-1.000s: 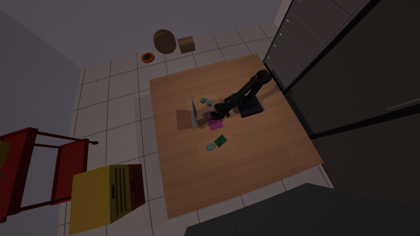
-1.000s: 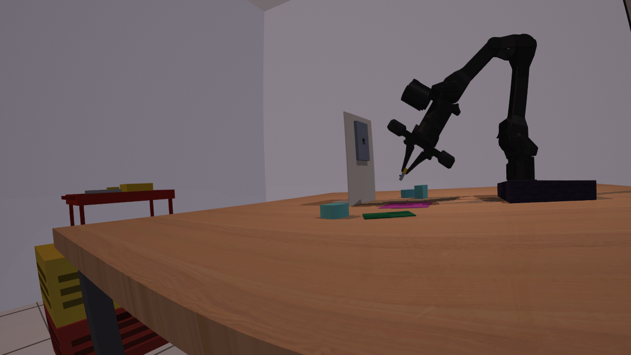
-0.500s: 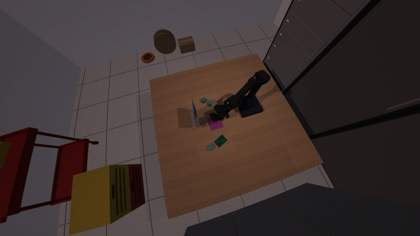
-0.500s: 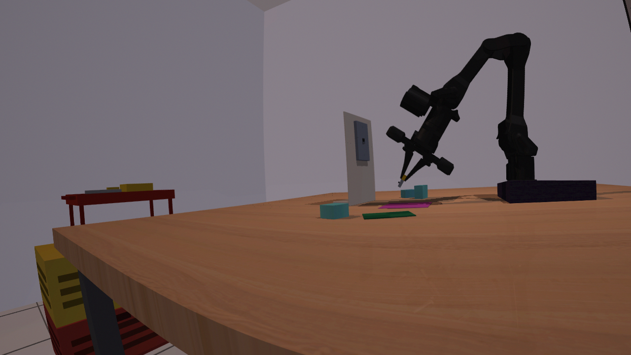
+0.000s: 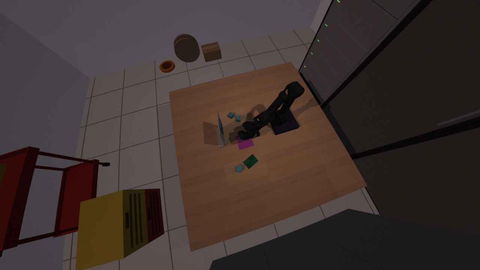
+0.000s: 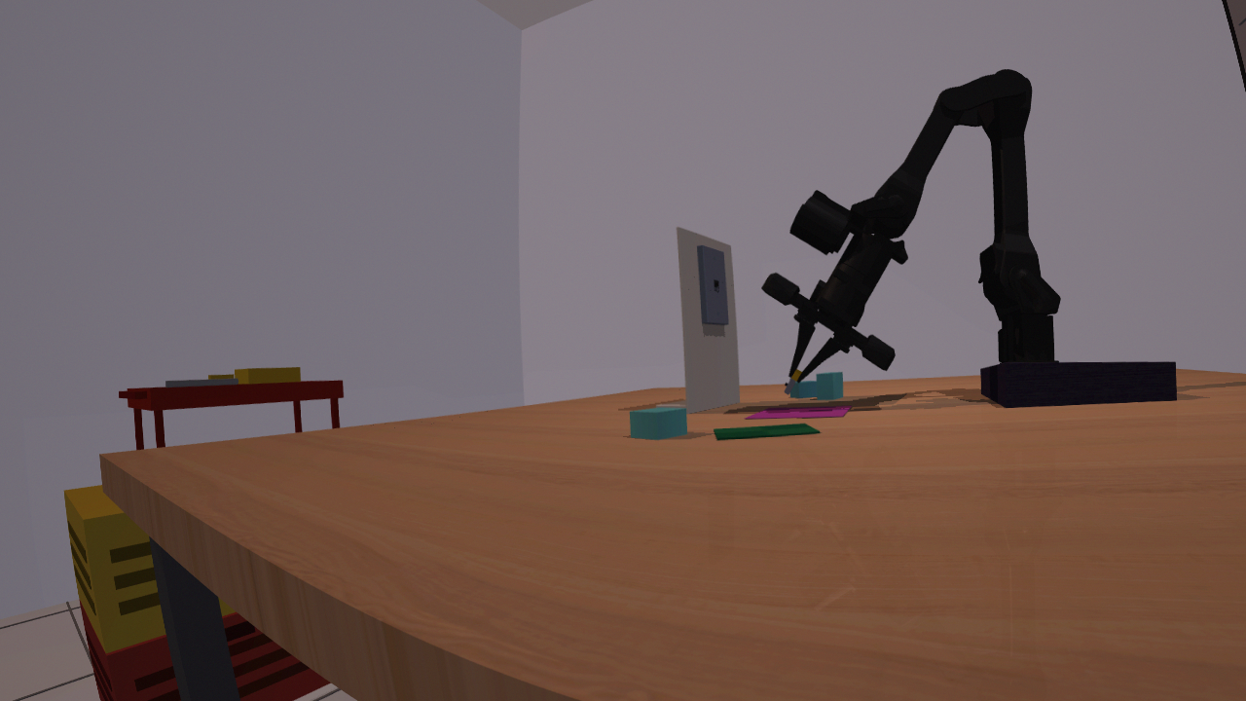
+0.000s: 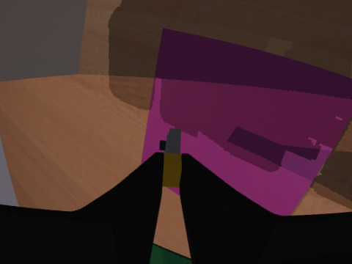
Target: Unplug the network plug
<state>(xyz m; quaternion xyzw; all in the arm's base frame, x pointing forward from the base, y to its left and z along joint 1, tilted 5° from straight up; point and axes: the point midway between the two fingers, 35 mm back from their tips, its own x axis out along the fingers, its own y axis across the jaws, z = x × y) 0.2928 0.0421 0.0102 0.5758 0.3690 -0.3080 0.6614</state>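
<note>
Right now my gripper tip is 4 cm above the magenta marked square and 1 cm past it. Also, from my gripper tip: flat green patch 17 cm to the left, 4 cm below; then network plug right at my gripper tip; then grey upright panel 15 cm ahead, 9 cm to the right, 7 cm above.
</note>
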